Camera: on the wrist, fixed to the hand. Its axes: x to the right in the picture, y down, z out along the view.
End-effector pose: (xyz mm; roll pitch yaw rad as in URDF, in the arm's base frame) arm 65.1 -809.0 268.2 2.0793 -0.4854 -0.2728
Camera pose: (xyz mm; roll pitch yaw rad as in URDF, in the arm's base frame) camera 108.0 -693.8 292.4 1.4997 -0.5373 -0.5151
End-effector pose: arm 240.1 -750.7 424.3 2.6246 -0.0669 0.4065
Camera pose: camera 216.0 -656.4 503.3 1.9343 -0.0128 0.1957
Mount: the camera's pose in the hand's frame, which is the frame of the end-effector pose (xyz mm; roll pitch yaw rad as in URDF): 20.4 -45.1 -115.1 -0.7106 -0.1497 0.1583
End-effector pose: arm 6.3 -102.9 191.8 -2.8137 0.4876 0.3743
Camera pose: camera 74.9 -69.9 291.3 2.7000 0.6771 0.2462
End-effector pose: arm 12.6 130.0 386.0 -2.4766 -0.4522 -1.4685
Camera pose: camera -26.2 159.6 501.4 3.1186 -0.2368 -1.5000
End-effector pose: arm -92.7 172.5 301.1 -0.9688 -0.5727 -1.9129
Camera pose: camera -217.0 182.4 288.6 -1.7948 -0.5146 -1.6678
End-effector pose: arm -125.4 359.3 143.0 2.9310 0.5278 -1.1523
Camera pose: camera -34.8 323.4 221.8 2.1062 0.6306 -1.3816
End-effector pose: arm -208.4 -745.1 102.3 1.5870 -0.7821 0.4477
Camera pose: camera -218.0 -621.2 86.0 1.0803 -0.9224 0.1939
